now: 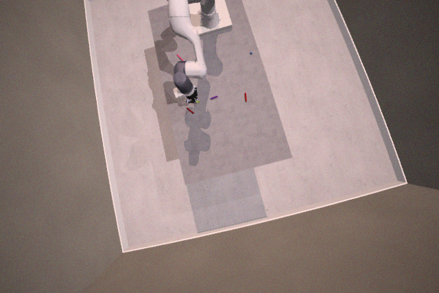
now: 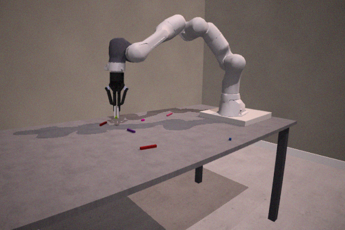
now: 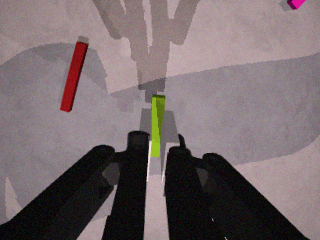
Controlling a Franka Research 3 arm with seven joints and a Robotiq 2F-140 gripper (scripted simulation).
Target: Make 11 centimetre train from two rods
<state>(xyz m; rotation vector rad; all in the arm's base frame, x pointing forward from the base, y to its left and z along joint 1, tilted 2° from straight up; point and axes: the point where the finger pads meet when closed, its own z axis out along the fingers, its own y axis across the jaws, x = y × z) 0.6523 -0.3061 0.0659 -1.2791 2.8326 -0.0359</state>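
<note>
My hand is 14 cm to the right of the purple rod and 8 cm above it. From my hand the other things lie so: red rod: 8 cm ahead, 39 cm to the left, 8 cm below; magenta rod: 19 cm behind, 1 cm to the right, 8 cm below; lime rod: 3 cm below.
</note>
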